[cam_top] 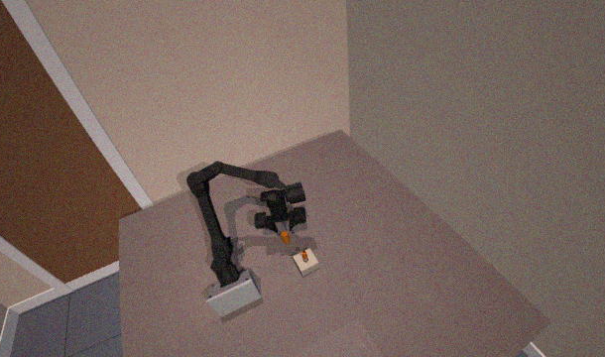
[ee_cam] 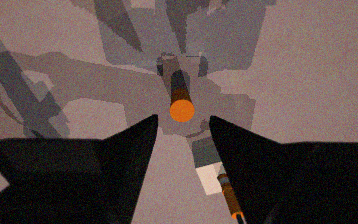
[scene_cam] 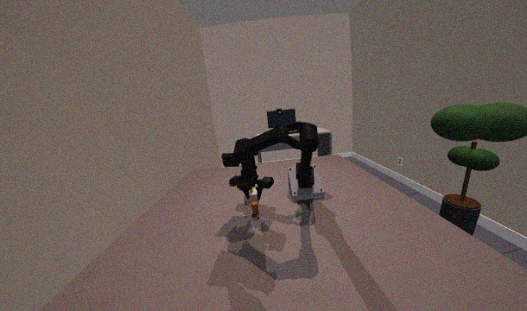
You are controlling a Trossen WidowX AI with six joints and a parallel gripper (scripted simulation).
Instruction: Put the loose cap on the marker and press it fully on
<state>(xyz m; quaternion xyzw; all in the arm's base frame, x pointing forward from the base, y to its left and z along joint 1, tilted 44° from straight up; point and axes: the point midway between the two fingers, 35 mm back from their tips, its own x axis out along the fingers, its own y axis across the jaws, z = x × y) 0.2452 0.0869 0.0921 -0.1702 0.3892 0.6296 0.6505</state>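
Right now the orange cap is 40 mm below my gripper tip. Round my gripper tip: holder block (30 mm ahead, 140 mm to the right, 50 mm below).
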